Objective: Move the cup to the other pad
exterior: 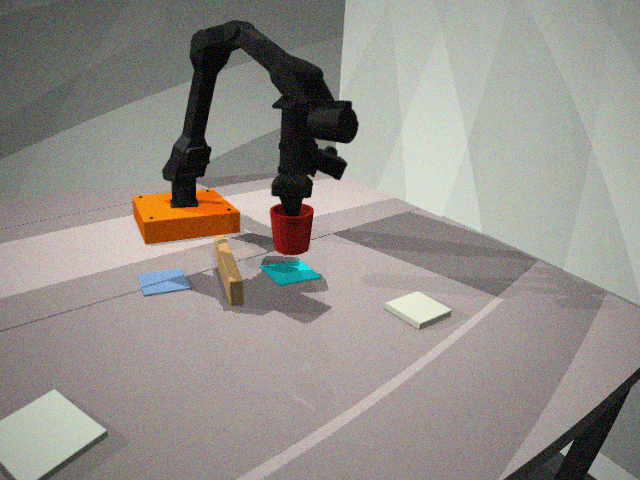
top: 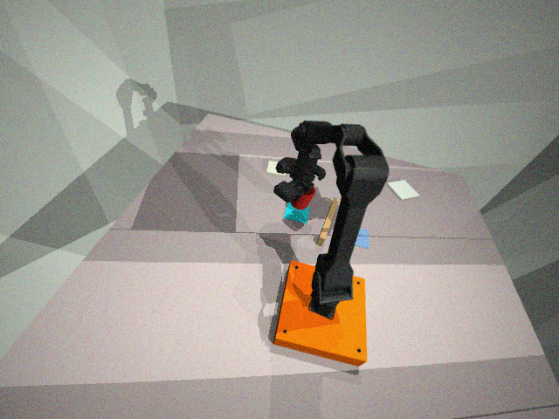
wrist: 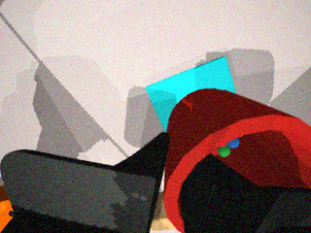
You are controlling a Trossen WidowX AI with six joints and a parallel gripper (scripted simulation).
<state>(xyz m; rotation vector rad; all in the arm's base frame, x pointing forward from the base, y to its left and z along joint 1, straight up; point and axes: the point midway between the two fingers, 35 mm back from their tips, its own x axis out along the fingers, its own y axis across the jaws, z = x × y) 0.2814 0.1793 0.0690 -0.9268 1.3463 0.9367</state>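
The cyan pad lies 9 cm below my gripper tip, 3 cm ahead of it and 1 cm to the right of it. The rest, counted from my gripper tip: wooden bar 12 cm to the right, 7 cm below, 3 cm ahead; then blue pad 24 cm to the right, 9 cm below, 2 cm ahead; then red cup 3 cm ahead, 1 cm to the right.
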